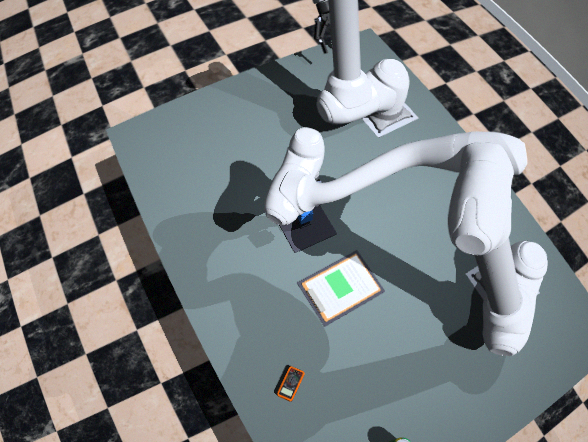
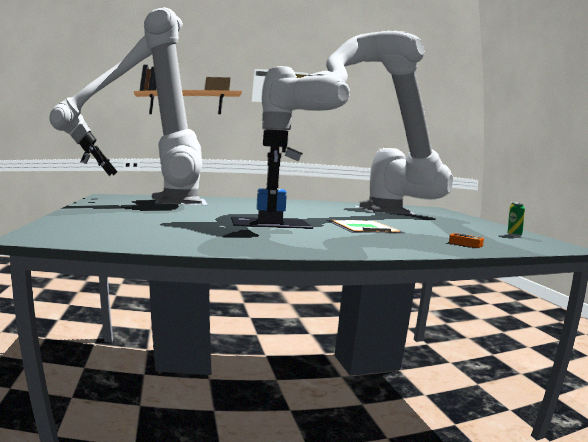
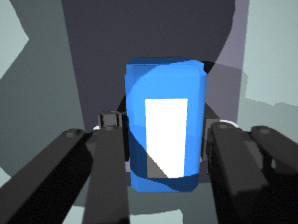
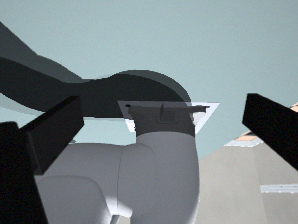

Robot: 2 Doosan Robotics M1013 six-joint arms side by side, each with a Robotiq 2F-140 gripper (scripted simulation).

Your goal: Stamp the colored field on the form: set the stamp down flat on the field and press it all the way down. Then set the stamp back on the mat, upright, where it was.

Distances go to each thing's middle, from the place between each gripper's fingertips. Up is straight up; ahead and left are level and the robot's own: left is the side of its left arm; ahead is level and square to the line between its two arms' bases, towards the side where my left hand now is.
I see the blue stamp (image 2: 263,216) 20 mm below my left hand (image 2: 270,210). From my left hand the other things lie so: dark mat (image 1: 320,229): 70 mm below.
The blue stamp lies 64 cm to the left of my right hand, 51 cm ahead of it and 7 cm below it. The rest, counted from my right hand: dark mat 64 cm to the left, 51 cm ahead, 12 cm below.
